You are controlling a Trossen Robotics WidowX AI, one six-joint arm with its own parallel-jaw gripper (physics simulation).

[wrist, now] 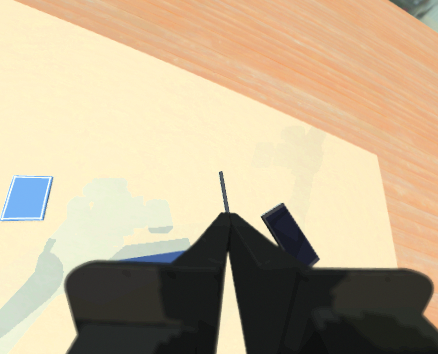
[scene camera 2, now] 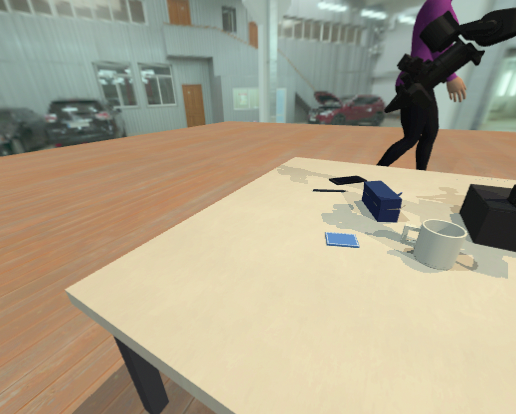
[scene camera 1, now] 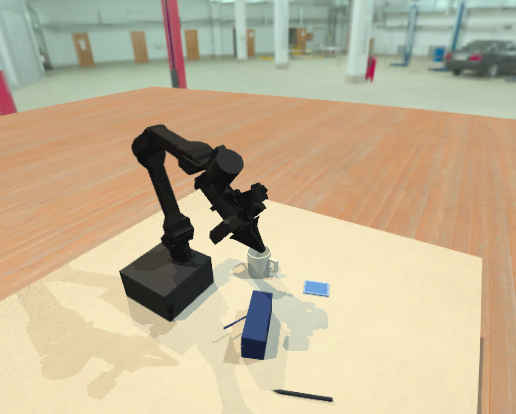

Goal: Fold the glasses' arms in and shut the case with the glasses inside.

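Pixels of known places: gripper, between the fingertips: [wrist: 227, 220] [scene camera 2: 384, 111] [scene camera 1: 263, 251]; arm's base, origin of its link: [scene camera 1: 181, 256].
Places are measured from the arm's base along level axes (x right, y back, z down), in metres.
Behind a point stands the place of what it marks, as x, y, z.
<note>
The dark blue case [scene camera 1: 257, 325] @(0.092, -0.338, 0.030) [scene camera 2: 380, 200] @(-0.027, -0.317, 0.035) [wrist: 155, 257] @(0.054, -0.345, 0.032) stands on the table with its lid down. A seam runs along its side in the second scene view. A thin blue bar [scene camera 1: 235, 322] @(0.093, -0.269, 0.057) sticks out from its side facing the arm's base, slanting down and away; it looks like an arm of the glasses. The rest of the glasses is hidden. My gripper [scene camera 1: 263, 250] @(0.082, -0.354, -0.203) [scene camera 2: 387, 111] @(0.082, -0.354, -0.203) [wrist: 227, 220] @(0.082, -0.354, -0.203) is shut and empty, high above the table and apart from the case. Its fingers cover part of the case in the wrist view.
A white mug [scene camera 1: 258, 266] @(-0.135, -0.207, 0.053) [scene camera 2: 436, 247] @(-0.210, -0.199, 0.050) stands near the arm's base [scene camera 1: 167, 280] @(0.101, -0.039, 0.003) [scene camera 2: 490, 215] @(-0.048, -0.077, 0.021). A blue card [scene camera 1: 316, 288] @(-0.179, -0.396, 0.100) [scene camera 2: 342, 240] @(-0.190, -0.390, 0.100) [wrist: 27, 198] @(-0.181, -0.391, 0.100), a dark pen [scene camera 1: 305, 395] @(0.162, -0.504, 0.097) [scene camera 2: 328, 190] @(0.158, -0.503, 0.099) [wrist: 224, 190] @(0.156, -0.515, 0.096) and a flat black object [scene camera 2: 347, 180] @(0.311, -0.452, 0.097) [wrist: 290, 235] @(0.327, -0.457, 0.097) lie on the table.
</note>
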